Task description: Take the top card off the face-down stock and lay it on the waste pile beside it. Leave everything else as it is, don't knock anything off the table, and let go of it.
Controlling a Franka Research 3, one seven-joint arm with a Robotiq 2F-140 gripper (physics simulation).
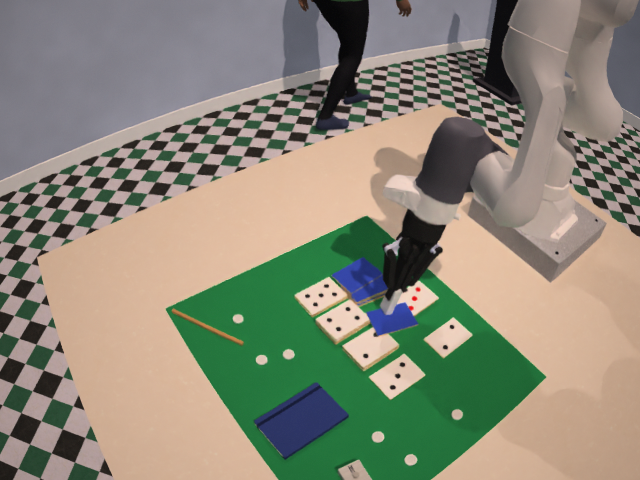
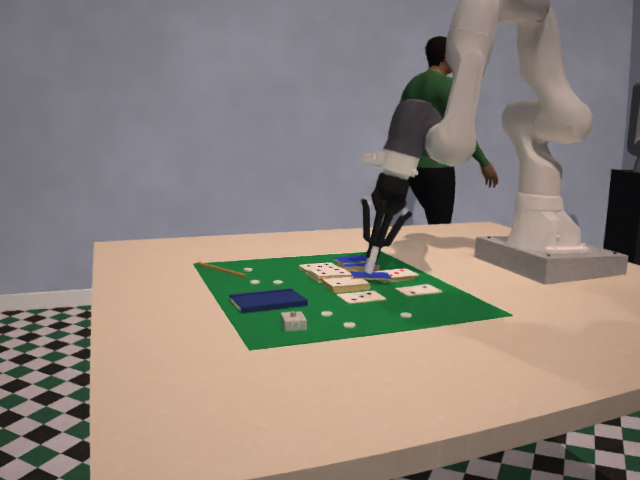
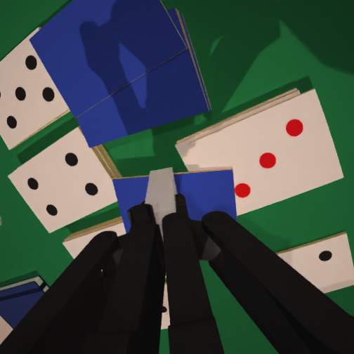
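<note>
The face-down stock (image 1: 347, 274) (image 2: 352, 259) (image 3: 172, 80) is a blue stack with its upper cards askew. Beside it lies a face-up pile with three red dots (image 1: 427, 298) (image 2: 409, 274) (image 3: 305, 155). A loose blue card (image 1: 403, 321) (image 2: 381, 275) (image 3: 210, 192) lies face down between that pile and a pile with black dots (image 1: 379, 350) (image 2: 345, 284) (image 3: 92, 240), overlapping the edges of both. My gripper (image 1: 389, 310) (image 2: 369, 269) (image 3: 164, 186) is shut and empty, its tips at the loose card's stock-side edge. Whether they touch it cannot be told.
Face-up cards with five (image 1: 326, 295) and four dots (image 1: 342, 321) flank the stock. Cards with three (image 1: 405, 376) and two black dots (image 1: 448, 335) lie nearer the front. The green mat also bears a dark blue case (image 1: 305, 421), stick (image 1: 206, 326), white discs and small grey box (image 2: 293, 322).
</note>
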